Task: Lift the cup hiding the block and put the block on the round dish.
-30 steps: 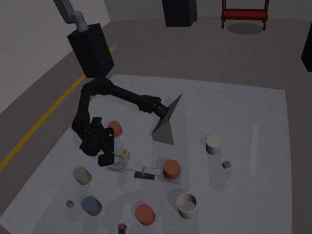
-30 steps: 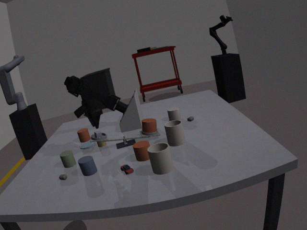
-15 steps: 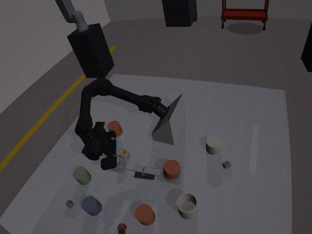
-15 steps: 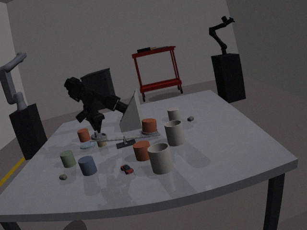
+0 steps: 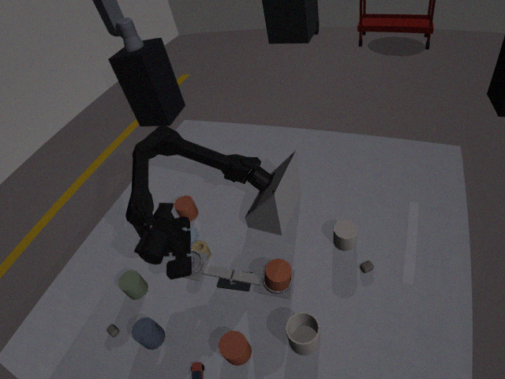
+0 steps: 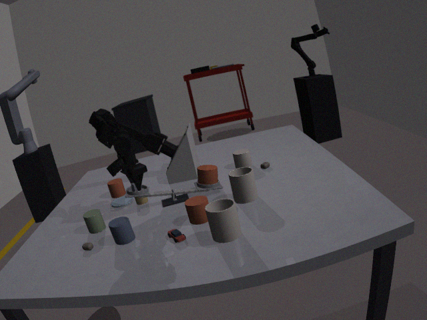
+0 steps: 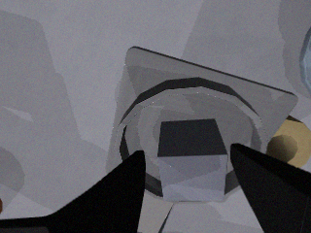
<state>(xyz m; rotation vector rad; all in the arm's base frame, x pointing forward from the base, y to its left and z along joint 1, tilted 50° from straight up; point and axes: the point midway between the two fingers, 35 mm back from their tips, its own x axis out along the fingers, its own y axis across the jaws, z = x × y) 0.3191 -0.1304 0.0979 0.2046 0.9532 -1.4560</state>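
Right now my gripper tip is 130 mm past the pale blue round dish, 100 mm to the left of it and 80 mm above it. From my gripper tip the other things lie so: grey block (right at my gripper tip); then blue cup (230 mm ahead, 50 mm to the right, 50 mm below); then yellowish ring (80 mm behind, 10 mm to the right, 60 mm below).
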